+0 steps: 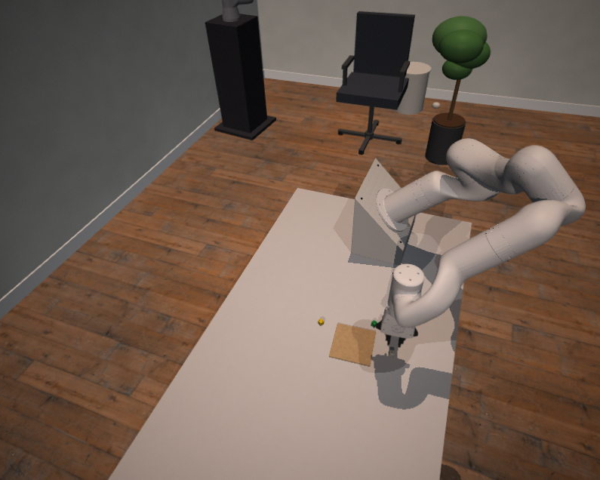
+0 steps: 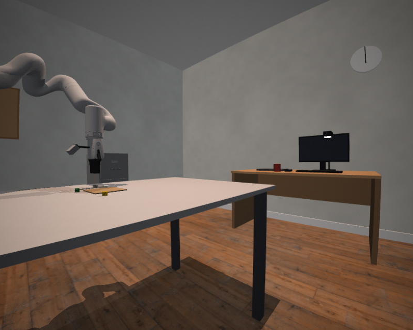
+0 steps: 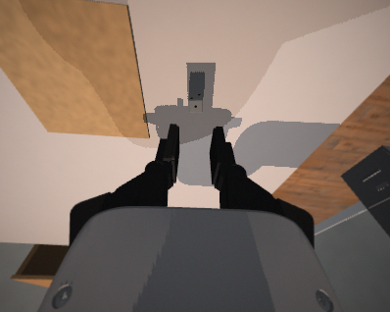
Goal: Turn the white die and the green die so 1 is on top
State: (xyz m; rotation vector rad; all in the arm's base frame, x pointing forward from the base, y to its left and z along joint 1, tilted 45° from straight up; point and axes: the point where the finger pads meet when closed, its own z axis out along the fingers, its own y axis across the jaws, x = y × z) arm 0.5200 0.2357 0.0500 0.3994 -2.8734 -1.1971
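The white die is 9 cm below my hand. The rest, counted from my hand: mat: 13 cm to the right, 9 cm below, 2 cm ahead; then yellow die: 27 cm to the right, 9 cm below, 1 cm behind; then green die: 10 cm to the right, 9 cm below, 9 cm behind.
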